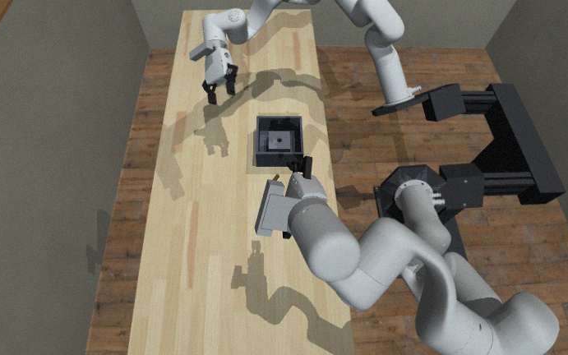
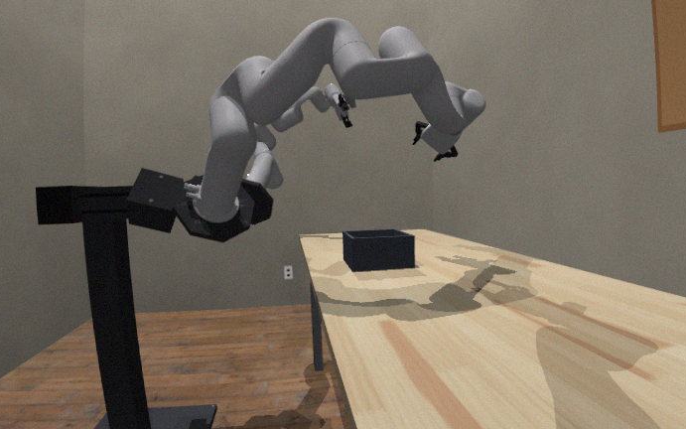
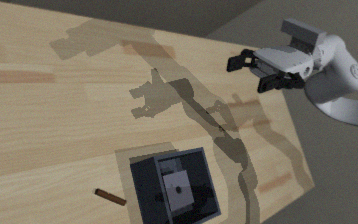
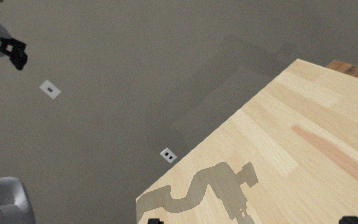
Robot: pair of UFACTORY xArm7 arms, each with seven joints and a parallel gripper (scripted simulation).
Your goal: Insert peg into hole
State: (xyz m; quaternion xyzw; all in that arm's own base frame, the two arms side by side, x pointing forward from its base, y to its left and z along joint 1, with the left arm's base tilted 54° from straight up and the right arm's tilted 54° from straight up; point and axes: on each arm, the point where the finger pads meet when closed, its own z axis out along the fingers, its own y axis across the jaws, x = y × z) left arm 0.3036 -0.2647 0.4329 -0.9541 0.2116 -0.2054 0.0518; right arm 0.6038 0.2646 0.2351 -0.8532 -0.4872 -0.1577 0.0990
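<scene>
Now: right hand 180 mm past the brown peg, 120 mm to the right of it and 360 mm above it. From my right hand the other things lie so: dark box: 190 mm behind, 60 mm to the right, 350 mm below; then grey plate: 190 mm behind, 60 mm to the right, 330 mm below.
</scene>
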